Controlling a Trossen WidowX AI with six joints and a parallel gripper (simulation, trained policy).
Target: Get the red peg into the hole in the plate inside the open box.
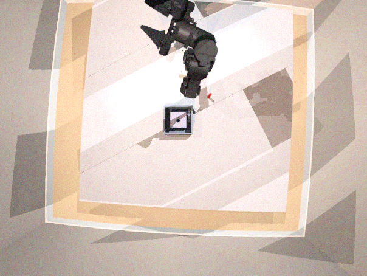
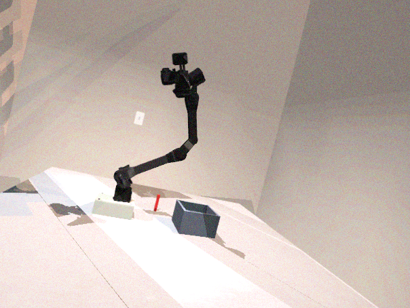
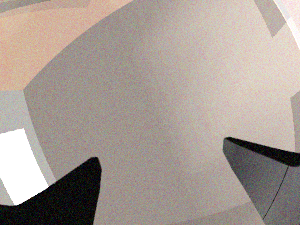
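The red peg lies 600 mm below my gripper tip, 250 mm to the left of it and 120 mm ahead of it. The rest, counted from my gripper tip: pale plate (600 mm below, 240 mm ahead, 50 mm to the left); blue-grey box (610 mm below, 240 mm ahead, 50 mm to the left).
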